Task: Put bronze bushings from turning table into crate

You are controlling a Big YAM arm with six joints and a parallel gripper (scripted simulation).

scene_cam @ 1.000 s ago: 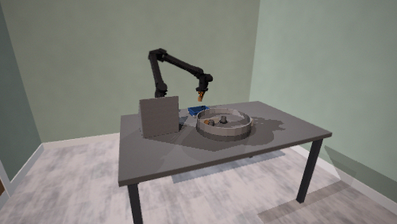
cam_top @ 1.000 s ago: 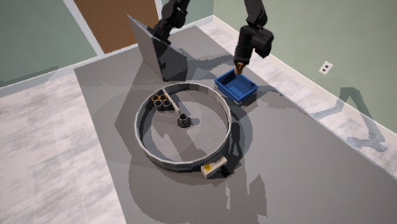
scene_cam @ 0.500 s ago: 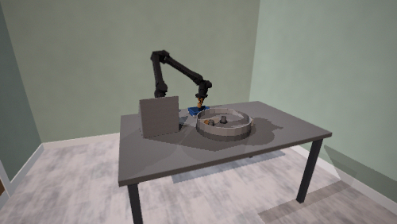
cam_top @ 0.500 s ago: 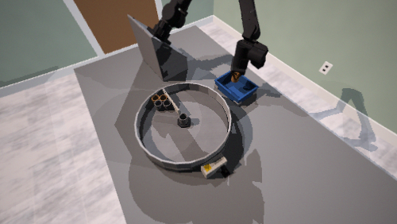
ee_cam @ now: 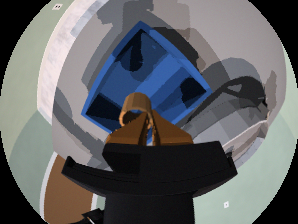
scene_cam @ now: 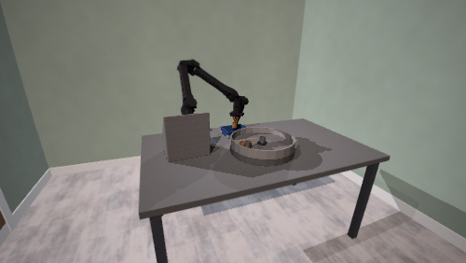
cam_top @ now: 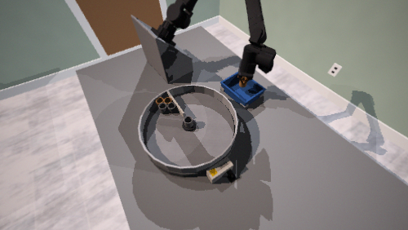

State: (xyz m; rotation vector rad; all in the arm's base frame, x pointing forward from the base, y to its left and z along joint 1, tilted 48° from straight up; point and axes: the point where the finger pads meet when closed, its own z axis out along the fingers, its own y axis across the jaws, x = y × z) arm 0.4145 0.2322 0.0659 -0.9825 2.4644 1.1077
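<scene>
My hand is 10 mm past the blue crate, 10 mm to the right of it and 60 mm above it. Round my hand: round turning table 30 mm ahead, 350 mm to the right, 30 mm below.
</scene>
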